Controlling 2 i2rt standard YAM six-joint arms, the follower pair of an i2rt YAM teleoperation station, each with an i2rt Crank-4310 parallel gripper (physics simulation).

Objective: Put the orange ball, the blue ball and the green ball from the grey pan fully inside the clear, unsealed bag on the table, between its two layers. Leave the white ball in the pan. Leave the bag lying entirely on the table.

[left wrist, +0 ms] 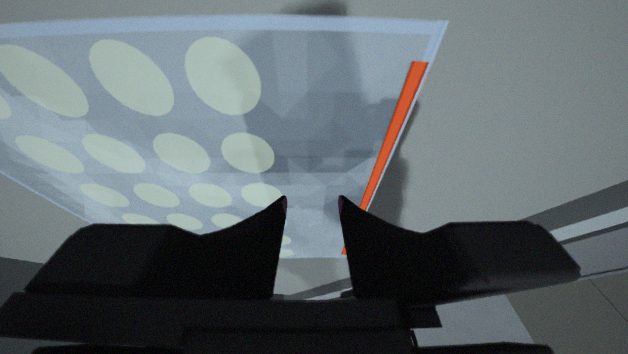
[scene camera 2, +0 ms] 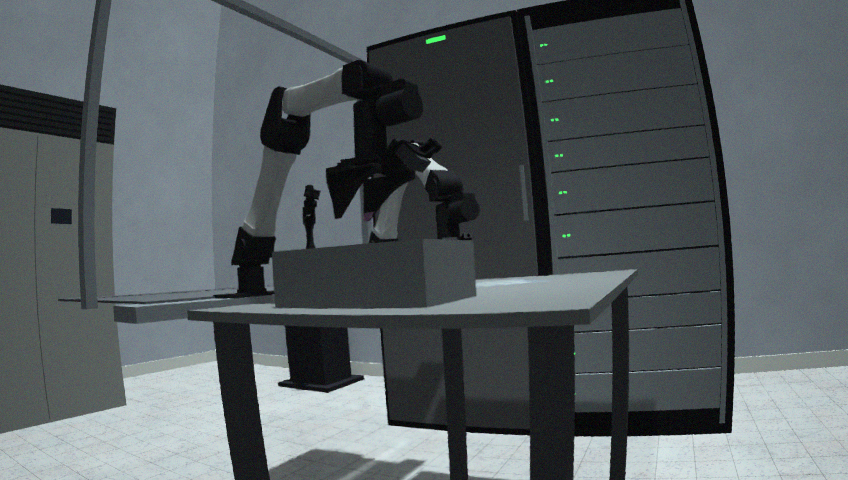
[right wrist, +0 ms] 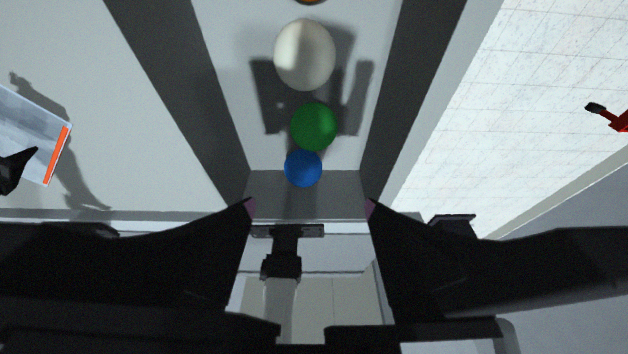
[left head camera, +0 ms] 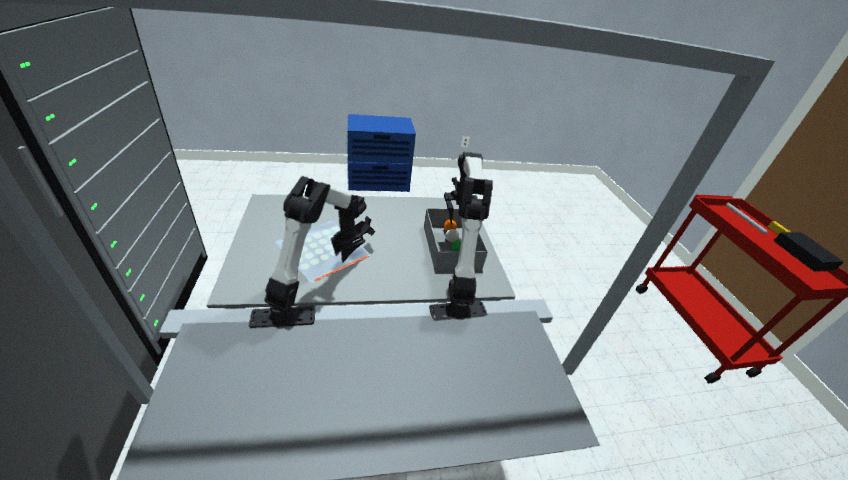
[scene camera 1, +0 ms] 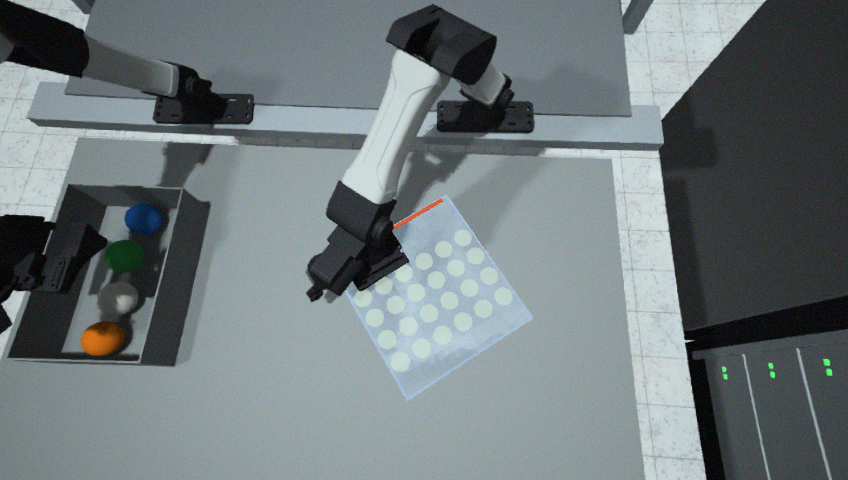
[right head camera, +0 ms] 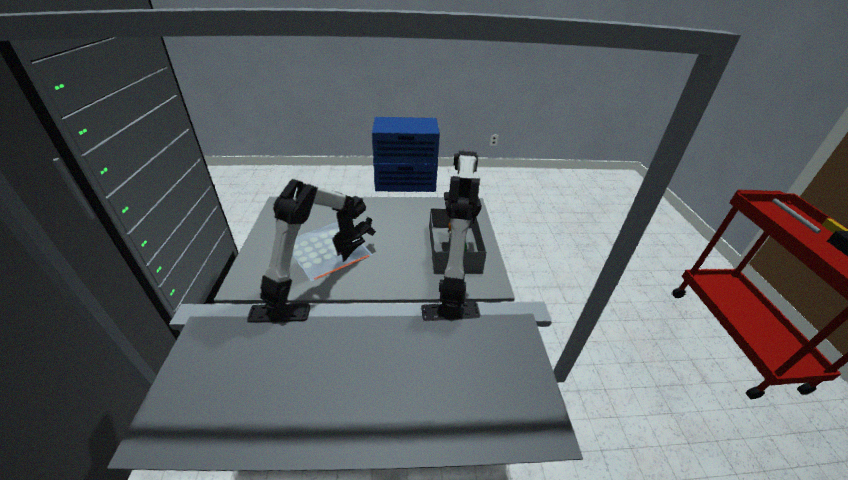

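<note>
The clear bag (scene camera 1: 476,344) (left wrist: 300,65) with pale dots lies flat on the table, its orange-striped edge toward the arm bases. My left gripper (left wrist: 312,198) is open and empty, above the bag near the striped edge. My right gripper (right wrist: 310,200) is open and empty above the grey pan (scene camera 1: 160,279) (left head camera: 461,264). In the pan, in scene camera 1, the blue ball (scene camera 1: 143,218) (right wrist: 303,168), green ball (scene camera 1: 124,256) (right wrist: 314,127), white ball (scene camera 1: 118,298) (right wrist: 304,55) and orange ball (scene camera 1: 102,338) (left head camera: 450,226) lie in a row. The pan wall hides the balls in scene camera 2.
The grey table (scene camera 1: 285,404) carries the pan and bag. The mounting rail (scene camera 1: 297,121) with both arm bases runs along the table's edge. A tall server rack (scene camera 2: 624,196) stands beyond the table, and a red cart (left head camera: 714,309) stands at the right in the left head camera.
</note>
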